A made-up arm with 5 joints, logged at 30 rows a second.
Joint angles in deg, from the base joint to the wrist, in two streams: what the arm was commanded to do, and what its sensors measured. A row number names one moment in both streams.
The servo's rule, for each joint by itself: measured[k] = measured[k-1] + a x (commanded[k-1-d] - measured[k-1]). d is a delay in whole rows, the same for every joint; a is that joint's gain. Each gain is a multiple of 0.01, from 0.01 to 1. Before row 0 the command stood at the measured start. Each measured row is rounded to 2 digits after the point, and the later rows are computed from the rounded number. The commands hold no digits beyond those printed.
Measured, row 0:
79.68, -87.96, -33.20, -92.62, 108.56
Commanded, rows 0 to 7:
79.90, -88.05, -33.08, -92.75, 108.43
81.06, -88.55, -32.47, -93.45, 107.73
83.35, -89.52, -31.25, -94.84, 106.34
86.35, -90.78, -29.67, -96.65, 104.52
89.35, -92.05, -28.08, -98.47, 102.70
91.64, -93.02, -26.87, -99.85, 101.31
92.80, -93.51, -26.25, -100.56, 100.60
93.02, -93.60, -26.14, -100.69, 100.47
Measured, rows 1 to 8:
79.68, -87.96, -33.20, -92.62, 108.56
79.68, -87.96, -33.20, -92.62, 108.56
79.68, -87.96, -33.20, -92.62, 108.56
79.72, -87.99, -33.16, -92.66, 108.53
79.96, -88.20, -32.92, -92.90, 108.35
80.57, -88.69, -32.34, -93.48, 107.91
81.61, -89.46, -31.41, -94.43, 107.16
83.00, -90.42, -30.24, -95.64, 106.18
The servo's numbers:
d 3
a 0.18 0.37 0.35 0.30 0.22

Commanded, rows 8 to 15:
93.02, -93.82, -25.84, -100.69, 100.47
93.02, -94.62, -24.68, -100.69, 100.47
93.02, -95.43, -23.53, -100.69, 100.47
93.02, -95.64, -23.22, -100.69, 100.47
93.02, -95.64, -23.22, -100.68, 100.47
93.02, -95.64, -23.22, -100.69, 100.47
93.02, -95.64, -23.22, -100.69, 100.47
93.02, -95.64, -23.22, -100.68, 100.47
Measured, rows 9 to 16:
84.56, -91.38, -29.06, -96.90, 105.11
86.04, -92.17, -28.08, -98.00, 104.12
87.30, -92.70, -27.40, -98.81, 103.32
88.33, -93.11, -26.85, -99.37, 102.69
89.17, -93.67, -26.09, -99.77, 102.20
89.86, -94.32, -25.19, -100.05, 101.82
90.43, -94.81, -24.50, -100.24, 101.52
90.90, -95.12, -24.05, -100.37, 101.29

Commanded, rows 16 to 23:
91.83, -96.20, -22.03, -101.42, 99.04
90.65, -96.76, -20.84, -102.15, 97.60
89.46, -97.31, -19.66, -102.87, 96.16
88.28, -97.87, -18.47, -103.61, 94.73
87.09, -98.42, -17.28, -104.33, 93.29
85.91, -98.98, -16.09, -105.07, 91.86
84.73, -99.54, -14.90, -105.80, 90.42
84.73, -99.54, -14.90, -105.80, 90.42
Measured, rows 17 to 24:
91.28, -95.31, -23.76, -100.47, 101.11
91.59, -95.43, -23.57, -100.54, 100.97
91.85, -95.51, -23.45, -100.58, 100.86
91.85, -95.77, -22.95, -100.83, 100.46
91.63, -96.14, -22.21, -101.23, 99.83
91.24, -96.57, -21.32, -101.72, 99.02
90.71, -97.05, -20.32, -102.29, 98.08
90.06, -97.56, -19.26, -102.90, 97.03

